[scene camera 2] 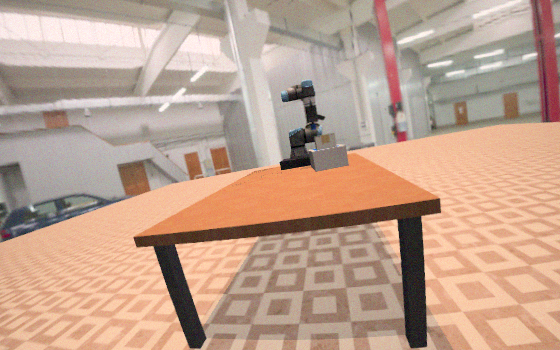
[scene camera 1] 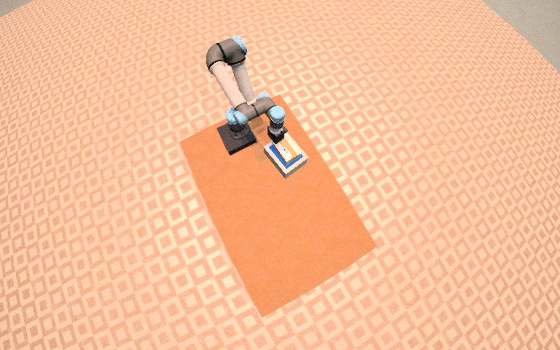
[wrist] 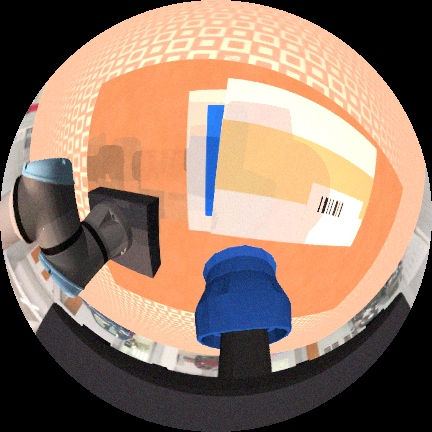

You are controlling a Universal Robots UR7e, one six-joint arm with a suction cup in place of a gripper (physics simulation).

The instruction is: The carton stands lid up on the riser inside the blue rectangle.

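Places are measured from the arm's base along level axes (x ahead, y left, z up), in millimetres.
Pixels of known places: hand at its tool point: point(scene camera 2: 313, 129) point(wrist: 239, 275); arm's base at its link origin: point(scene camera 2: 299, 157) point(scene camera 1: 238, 130) point(wrist: 111, 227).
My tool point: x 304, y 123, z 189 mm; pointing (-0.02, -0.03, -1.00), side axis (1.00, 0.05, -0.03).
Ahead of a thing's pixels: the offset from my tool point to its middle. Level surfaces: height alone.
The carton @[dx +65, dy +48, dz -89 mm] point(scene camera 1: 287, 151) point(scene camera 2: 326, 140) point(wrist: 270, 165) is pale with a tan tape band; its taped face, with a white barcode label, is up. It stands on the grey-white riser @[dx +61, dy +47, dz -190 mm] point(scene camera 1: 276, 162) point(scene camera 2: 329, 158) point(wrist: 198, 210). The blue rectangle @[dx +61, dy +47, dz -130 mm] point(scene camera 1: 292, 164) point(wrist: 212, 165) shows along two of the carton's sides, with the carton slightly turned to it in the wrist view; its other sides are hidden, so full containment cannot be told. My gripper point(scene camera 1: 276, 140) point(scene camera 2: 314, 125) point(wrist: 240, 254), a blue suction cup, is open, above and apart from the carton, near its end on the robot's side.
The orange table top @[dz -250 mm] point(scene camera 1: 280, 225) point(scene camera 2: 300, 200) point(wrist: 150, 100) carries the riser and the arm's black base plate point(scene camera 1: 240, 145) point(scene camera 2: 295, 164) point(wrist: 153, 235), which stands beside the riser with a gap between them. The riser is near one long edge of the table.
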